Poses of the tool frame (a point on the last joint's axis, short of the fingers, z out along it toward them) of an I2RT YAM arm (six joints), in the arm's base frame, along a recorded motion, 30 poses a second.
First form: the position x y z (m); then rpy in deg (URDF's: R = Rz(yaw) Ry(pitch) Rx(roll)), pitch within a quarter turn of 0, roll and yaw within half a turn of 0.
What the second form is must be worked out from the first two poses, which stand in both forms.
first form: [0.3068, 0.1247, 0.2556, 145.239, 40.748, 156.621]
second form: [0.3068, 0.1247, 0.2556, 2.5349, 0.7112, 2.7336]
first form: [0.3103, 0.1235, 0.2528, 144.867, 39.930, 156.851]
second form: [0.3103, 0.1235, 0.2528, 2.5284, 0.6969, 2.7376]
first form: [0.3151, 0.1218, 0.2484, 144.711, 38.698, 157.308]
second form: [0.3151, 0.1218, 0.2484, 2.5257, 0.6754, 2.7455]
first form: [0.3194, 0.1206, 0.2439, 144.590, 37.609, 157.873]
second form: [0.3194, 0.1206, 0.2439, 2.5236, 0.6564, 2.7554]
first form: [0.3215, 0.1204, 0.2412, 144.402, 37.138, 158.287]
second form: [0.3215, 0.1204, 0.2412, 2.5203, 0.6482, 2.7626]
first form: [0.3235, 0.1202, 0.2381, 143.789, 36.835, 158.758]
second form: [0.3235, 0.1202, 0.2381, 2.5096, 0.6429, 2.7708]
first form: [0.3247, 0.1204, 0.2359, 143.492, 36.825, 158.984]
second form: [0.3247, 0.1204, 0.2359, 2.5044, 0.6427, 2.7748]
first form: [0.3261, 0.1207, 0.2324, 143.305, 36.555, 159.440]
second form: [0.3261, 0.1207, 0.2324, 2.5011, 0.6380, 2.7828]
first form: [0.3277, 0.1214, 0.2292, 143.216, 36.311, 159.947]
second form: [0.3277, 0.1214, 0.2292, 2.4996, 0.6337, 2.7916]
